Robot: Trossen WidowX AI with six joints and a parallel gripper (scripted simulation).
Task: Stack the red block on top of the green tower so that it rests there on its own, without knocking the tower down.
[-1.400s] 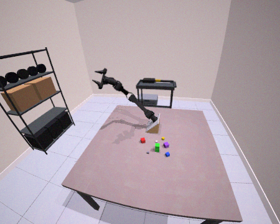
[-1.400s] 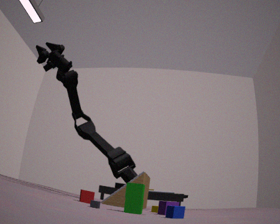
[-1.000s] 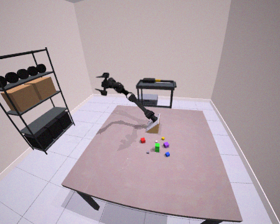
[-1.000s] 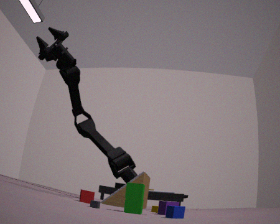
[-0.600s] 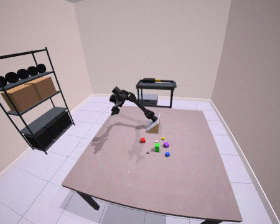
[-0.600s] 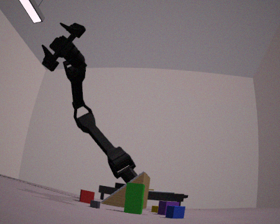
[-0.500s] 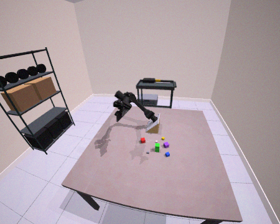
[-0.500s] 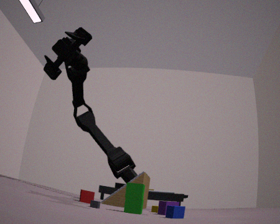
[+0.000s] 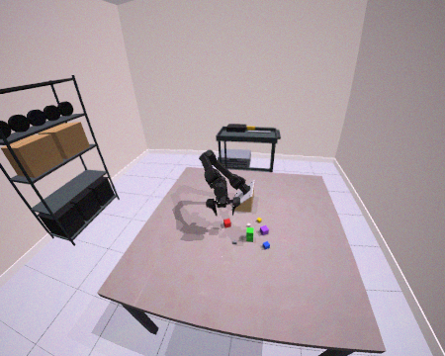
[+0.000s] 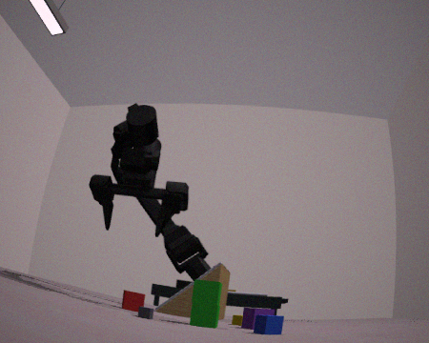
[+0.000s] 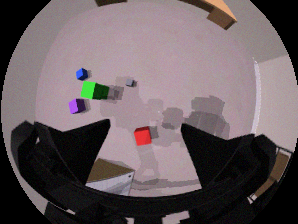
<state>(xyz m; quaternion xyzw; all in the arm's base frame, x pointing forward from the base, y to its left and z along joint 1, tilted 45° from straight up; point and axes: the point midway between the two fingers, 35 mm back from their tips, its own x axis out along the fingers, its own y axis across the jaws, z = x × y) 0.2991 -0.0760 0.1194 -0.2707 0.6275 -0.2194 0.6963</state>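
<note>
The red block lies 60 mm behind my gripper tip, 10 mm to the left of it and 130 mm below it. The rest, counted from my gripper tip: purple block: 230 mm to the left, 120 mm below; small yellow block: 100 mm behind, 210 mm to the left, 130 mm below; small grey block: 80 mm ahead, 60 mm to the left, 140 mm below.
</note>
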